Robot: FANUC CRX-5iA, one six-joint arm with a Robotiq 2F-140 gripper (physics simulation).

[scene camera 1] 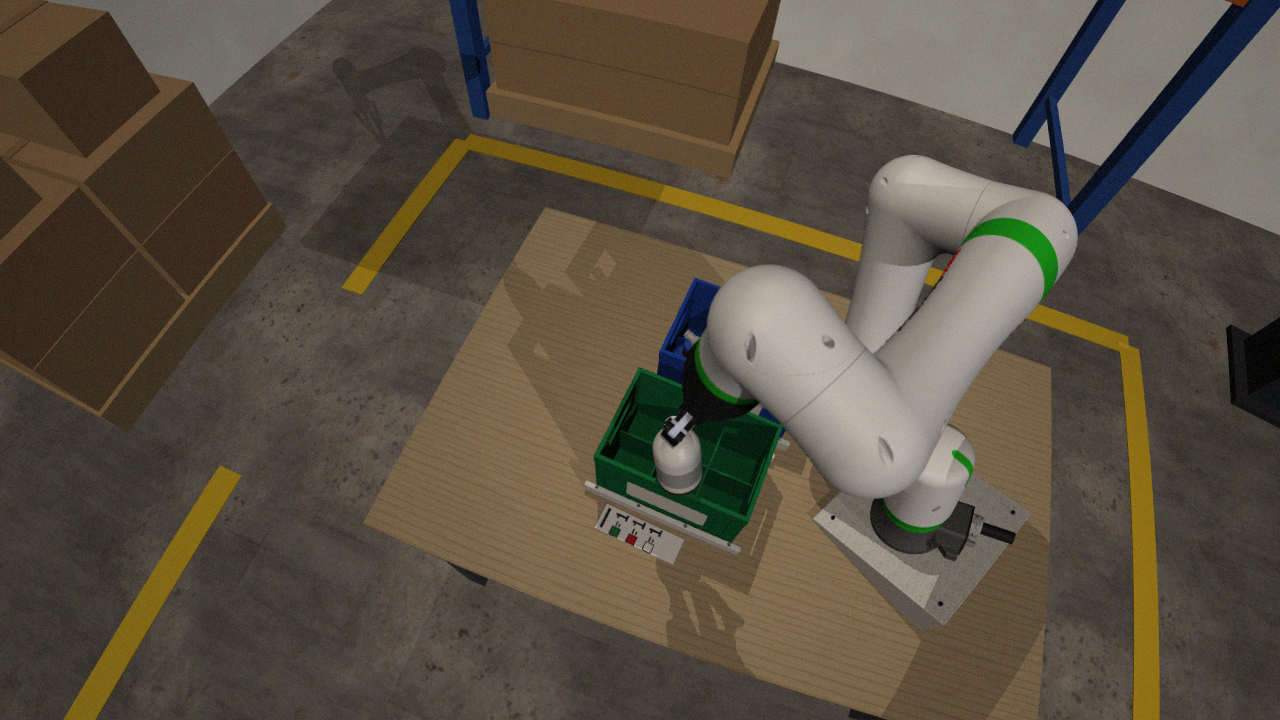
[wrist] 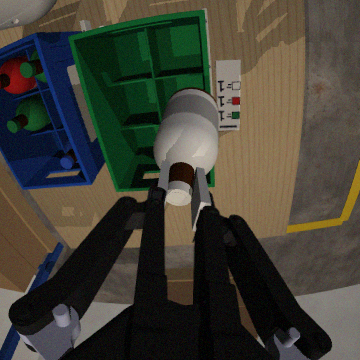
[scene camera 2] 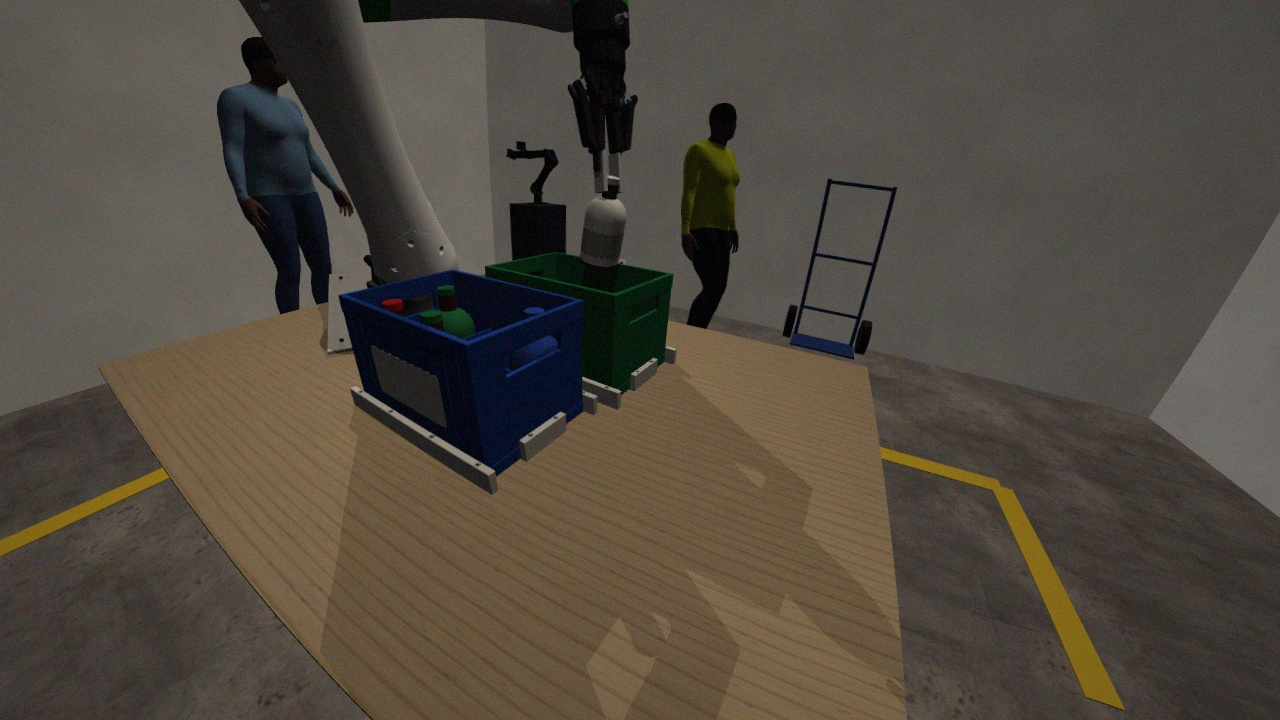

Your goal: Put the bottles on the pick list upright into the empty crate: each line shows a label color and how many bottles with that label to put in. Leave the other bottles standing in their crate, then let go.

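Places are measured from the arm's base along level axes (x ahead, y left, z up), in centimetres.
Pixels of known places: gripper, fingertip midpoint: (wrist: 179,176) (scene camera 2: 609,192); arm's base, link origin: (scene camera 1: 909,518) (scene camera 2: 411,301).
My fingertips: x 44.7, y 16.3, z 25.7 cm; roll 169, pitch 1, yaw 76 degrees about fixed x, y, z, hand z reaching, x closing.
For each thing: its top centre in the pictures, then the offset to it from my fingertips. Level surfaces: height alone.
- white bottle, top centre: (wrist: 182,185) (scene camera 1: 682,430) (scene camera 2: 607,175) dx -1.0, dy +0.4, dz +2.8 cm
- green crate, top centre: (wrist: 148,117) (scene camera 1: 691,440) (scene camera 2: 579,269) dx -1.6, dy -5.5, dz -12.9 cm
- blue crate, top centre: (scene camera 2: 457,296) (scene camera 1: 746,338) (wrist: 22,126) dx -1.8, dy -29.0, dz -12.9 cm
- red bottle, top centre: (scene camera 2: 392,301) dx -10.3, dy -34.2, dz -14.1 cm
- blue-capped bottle, top centre: (scene camera 2: 534,310) (scene camera 1: 691,344) (wrist: 65,163) dx +6.8, dy -23.4, dz -14.1 cm
- pick list, top centre: (scene camera 1: 639,533) (wrist: 228,96) dx -0.1, dy +8.6, dz -30.2 cm
- wooden table, surface height: dz -30.4 cm
My gripper (scene camera 1: 677,428) (scene camera 2: 607,174) (wrist: 179,176) is shut on the neck of a white bottle (scene camera 1: 677,461) (scene camera 2: 603,232) (wrist: 186,135) with a grey band and white cap. The bottle hangs nearly upright, its lower end dipping behind the near rim of the green crate (scene camera 1: 617,474) (scene camera 2: 640,335) (wrist: 90,80); its base is hidden. The green crate's visible compartments hold no bottle. The blue crate (scene camera 2: 483,394) (wrist: 65,100) holds a red bottle (scene camera 2: 392,306) (wrist: 20,77), green bottles (wrist: 35,114) and a blue-capped bottle (scene camera 2: 534,344) (wrist: 67,160). The pick list (scene camera 1: 662,546) (wrist: 228,72) shows one white, one red, one green.
White rails (scene camera 1: 662,517) (scene camera 2: 420,437) run along the crates on the wooden table (scene camera 1: 501,429) (scene camera 2: 680,501). The crates stand side by side. Two people (scene camera 2: 268,143) (scene camera 2: 711,188) and a hand truck (scene camera 2: 833,259) are behind the table. Stacked boxes (scene camera 1: 116,241) stand off to one side.
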